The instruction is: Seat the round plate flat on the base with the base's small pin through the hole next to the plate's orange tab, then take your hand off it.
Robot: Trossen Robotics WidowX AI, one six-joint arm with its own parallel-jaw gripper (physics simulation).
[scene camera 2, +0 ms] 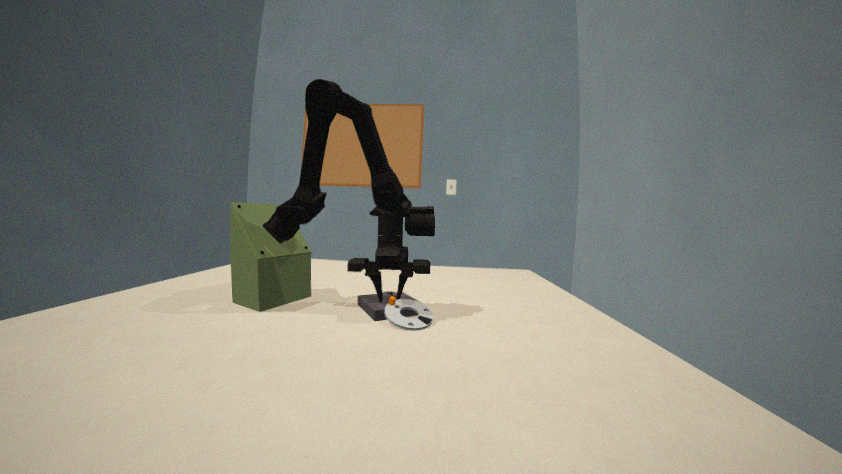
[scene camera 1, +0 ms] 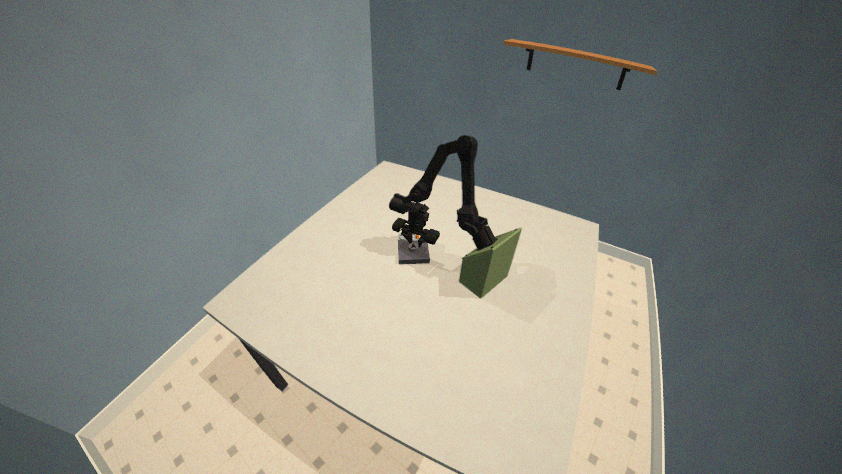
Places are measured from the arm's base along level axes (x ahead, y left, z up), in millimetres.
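Where they show: gripper, between the fingertips: (scene camera 2: 389,302) (scene camera 1: 415,245); arm's base, origin of its link: (scene camera 2: 278,230) (scene camera 1: 487,244).
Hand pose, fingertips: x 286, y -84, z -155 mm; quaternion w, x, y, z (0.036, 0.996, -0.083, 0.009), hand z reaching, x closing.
Each offset is from my fingertips to the top centre of the thing. Level surfaces: height alone.
The round plate (scene camera 2: 419,321) is light grey, with a large centre hole and several small ones. In scene camera 2 it lies tilted at the near right edge of the dark square base {dx +2, dy +23, dz +15 mm} (scene camera 2: 370,307) (scene camera 1: 414,259), its tab side overlapping the base. Its orange tab {dx +4, dy -38, dz +25 mm} (scene camera 2: 391,300) (scene camera 1: 417,236) points toward the gripper. In scene camera 1 most of the plate is hidden behind the fingers. My gripper (scene camera 2: 390,299) (scene camera 1: 413,242) points straight down, low over the base beside the tab. Its fingertips stand apart, with a gap wider than the tab. The small pin cannot be made out clearly.
A green sloped block (scene camera 1: 486,270) (scene camera 2: 247,270) carries the arm's foot, to the right of the base in scene camera 1. Both stand on the pale table {dz -25 mm} (scene camera 1: 353,329) (scene camera 2: 294,382). A wooden shelf (scene camera 1: 577,54) and a corkboard (scene camera 2: 394,147) are on the walls.
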